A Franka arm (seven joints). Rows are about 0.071 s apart.
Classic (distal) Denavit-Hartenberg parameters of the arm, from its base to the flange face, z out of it. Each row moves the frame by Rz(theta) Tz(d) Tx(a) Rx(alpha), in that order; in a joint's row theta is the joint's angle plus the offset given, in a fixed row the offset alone. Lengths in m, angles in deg.
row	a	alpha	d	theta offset
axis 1	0	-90	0.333	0
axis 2	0	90	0	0
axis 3	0.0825	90	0.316	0
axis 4	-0.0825	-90	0	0
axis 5	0	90	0.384	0
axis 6	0.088	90	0	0
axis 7	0	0	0.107	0
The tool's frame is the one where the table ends.
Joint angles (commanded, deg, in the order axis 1, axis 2, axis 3, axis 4, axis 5, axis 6, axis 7), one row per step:
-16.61, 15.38, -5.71, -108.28, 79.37, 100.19, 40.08
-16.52, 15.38, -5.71, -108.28, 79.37, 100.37, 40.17
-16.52, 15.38, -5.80, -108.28, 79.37, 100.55, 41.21
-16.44, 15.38, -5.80, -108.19, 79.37, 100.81, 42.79
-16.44, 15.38, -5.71, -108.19, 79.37, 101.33, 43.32
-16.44, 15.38, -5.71, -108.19, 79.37, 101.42, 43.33
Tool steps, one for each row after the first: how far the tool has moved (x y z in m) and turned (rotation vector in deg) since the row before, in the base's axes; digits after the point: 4 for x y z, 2 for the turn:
0.0004, 0.0005, -0.0001, -0.07, 0.08, -0.08
-0.0001, -0.0013, -0.0001, 0.30, 0.91, -0.52
0.0007, 0.0001, 0.0006, 0.46, 1.29, -0.57
0.0006, -0.0003, -0.0003, -0.06, 0.46, -0.49
0.0001, -0.0002, 0.0000, -0.05, 0.01, -0.08

